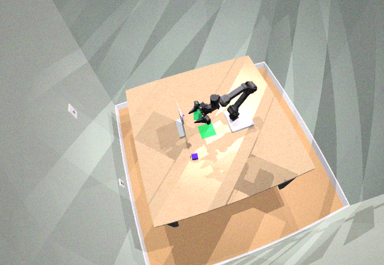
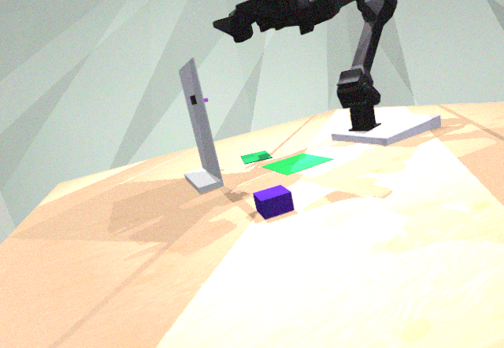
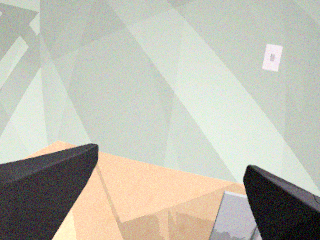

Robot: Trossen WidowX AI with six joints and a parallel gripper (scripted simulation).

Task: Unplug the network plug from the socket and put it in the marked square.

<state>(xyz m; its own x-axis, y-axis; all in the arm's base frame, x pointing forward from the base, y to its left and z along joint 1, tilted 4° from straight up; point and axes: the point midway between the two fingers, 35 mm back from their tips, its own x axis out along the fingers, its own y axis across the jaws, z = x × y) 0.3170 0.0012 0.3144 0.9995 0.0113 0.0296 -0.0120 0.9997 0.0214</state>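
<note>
Right now the purple network plug is 130 mm to the right of my gripper tip, 130 mm below it and 20 mm ahead of it. Round my gripper tip: green marked square 320 mm below, 120 mm behind, 10 mm to the right; grey upright panel 200 mm below, 130 mm to the right, 40 mm ahead.
</note>
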